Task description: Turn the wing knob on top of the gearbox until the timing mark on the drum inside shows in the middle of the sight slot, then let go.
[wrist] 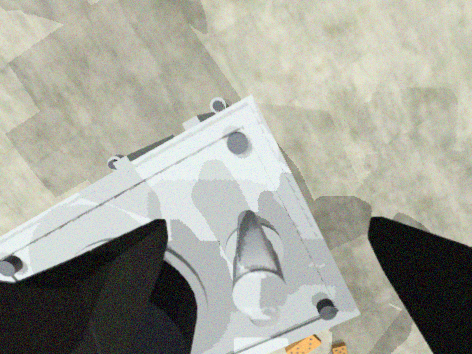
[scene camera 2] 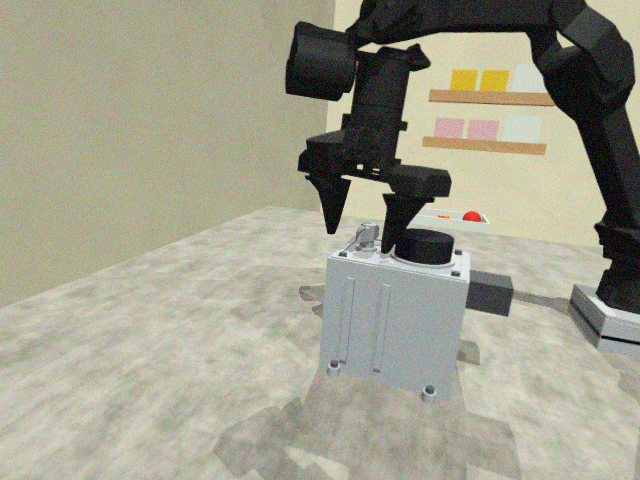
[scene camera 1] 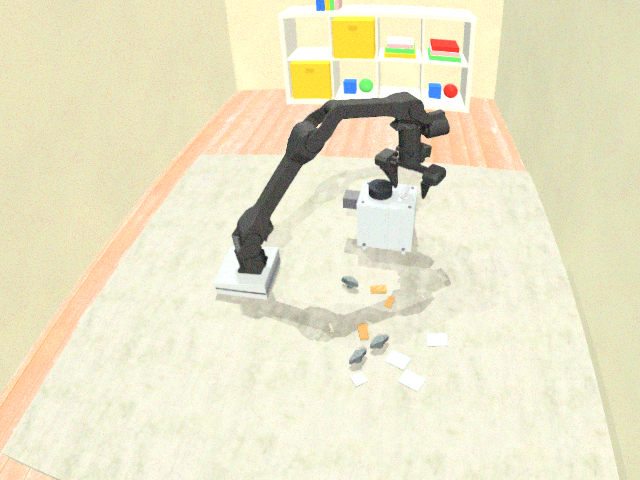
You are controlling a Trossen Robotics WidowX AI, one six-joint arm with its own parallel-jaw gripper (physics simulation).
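Where they show: gripper, between the fingertips: [wrist: 267, 228] [scene camera 2: 356, 243] [scene camera 1: 409, 193]; arm's base, origin of its link: [scene camera 2: 626, 305] [scene camera 1: 253, 264].
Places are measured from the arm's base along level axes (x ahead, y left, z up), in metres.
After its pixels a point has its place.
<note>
The pale gearbox [scene camera 1: 385, 227] {x 0.312, y 0.164, z 0.030 m} [scene camera 2: 395, 320] {x 0.305, y 0.288, z 0.031 m} [wrist: 302, 272] {x 0.370, y 0.204, z 0.088 m} stands upright on the mat. Its silver wing knob [scene camera 1: 404, 193] {x 0.355, y 0.208, z 0.112 m} [scene camera 2: 367, 236] {x 0.354, y 0.239, z 0.107 m} [wrist: 257, 275] {x 0.359, y 0.234, z 0.120 m} is on top, beside a round black cap [scene camera 1: 380, 189] {x 0.292, y 0.209, z 0.116 m} [scene camera 2: 424, 246] {x 0.287, y 0.261, z 0.111 m} [wrist: 177, 305] {x 0.322, y 0.230, z 0.109 m}. My gripper [scene camera 1: 409, 191] {x 0.367, y 0.236, z 0.096 m} [scene camera 2: 358, 242] {x 0.367, y 0.236, z 0.096 m} [wrist: 267, 228] {x 0.367, y 0.236, z 0.096 m} points down, open and empty, with its fingers on either side of the knob. One fingertip is over the lid between knob and cap; the other is out past the gearbox's edge. In the wrist view the wings run nearly up and down the picture. I cannot make out the sight slot or timing mark.
A dark grey block [scene camera 1: 351, 199] {x 0.215, y 0.210, z 0.076 m} [scene camera 2: 489, 293] {x 0.214, y 0.253, z 0.068 m} juts from the gearbox side below the cap. Grey lumps [scene camera 1: 349, 281] {x 0.244, y 0.006, z -0.022 m}, orange pieces [scene camera 1: 378, 289] {x 0.316, y 0.009, z -0.042 m} [wrist: 303, 345] {x 0.317, y 0.017, z -0.042 m} and white cards [scene camera 1: 436, 339] {x 0.469, y -0.124, z -0.045 m} lie on the mat. A white tray [scene camera 2: 454, 225] holds a red ball [scene camera 2: 471, 217].
</note>
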